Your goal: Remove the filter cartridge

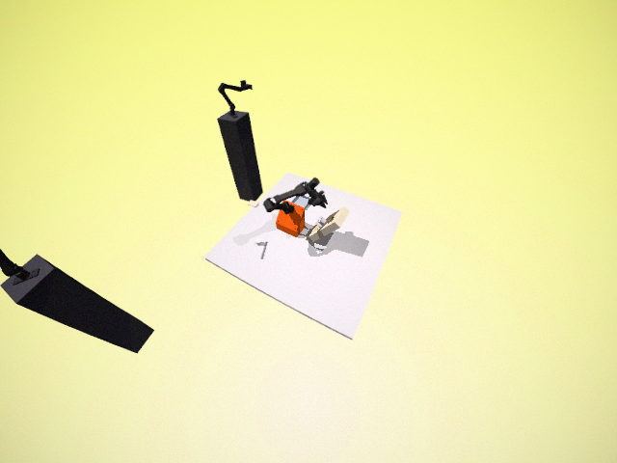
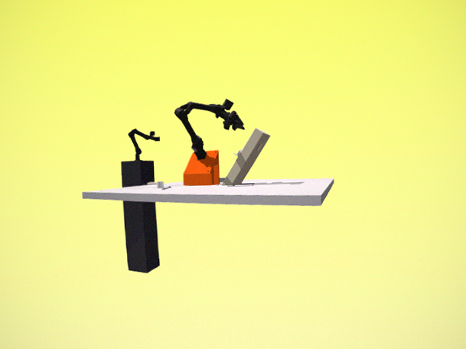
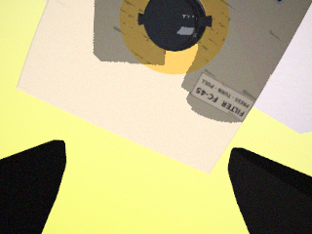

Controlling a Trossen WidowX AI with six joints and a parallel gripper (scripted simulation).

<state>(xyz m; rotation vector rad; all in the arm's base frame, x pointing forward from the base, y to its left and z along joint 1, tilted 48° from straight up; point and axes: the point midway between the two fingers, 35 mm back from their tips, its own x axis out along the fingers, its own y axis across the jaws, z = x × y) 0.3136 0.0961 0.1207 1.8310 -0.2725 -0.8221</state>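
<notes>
The white round filter cartridge lies 30 mm behind my gripper tip and 170 mm below it. The rest, counted from my gripper tip: beige service panel 20 mm ahead, 10 mm to the right, 190 mm below; grey square tray 350 mm behind, 320 mm to the left, 360 mm below.
</notes>
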